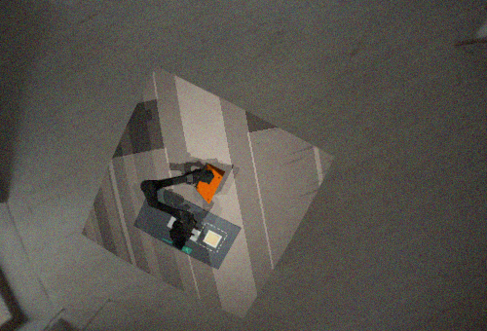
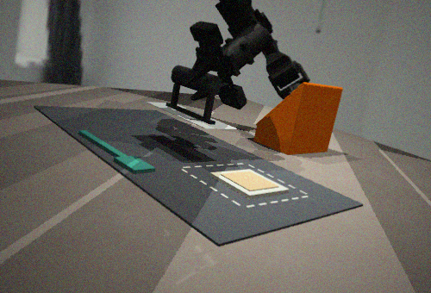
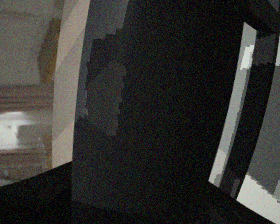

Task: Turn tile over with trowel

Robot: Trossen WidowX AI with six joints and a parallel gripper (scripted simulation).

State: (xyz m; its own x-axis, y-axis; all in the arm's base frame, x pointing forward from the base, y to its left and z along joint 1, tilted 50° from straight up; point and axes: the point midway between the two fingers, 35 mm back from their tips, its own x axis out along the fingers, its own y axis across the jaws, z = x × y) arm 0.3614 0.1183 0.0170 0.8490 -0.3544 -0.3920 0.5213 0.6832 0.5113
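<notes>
Now: the dark mat 140 mm below my gripper tip and 20 mm to the right of it. From my gripper tip the other things lie so: tile (170 mm to the left, 110 mm below, 40 mm behind).
</notes>
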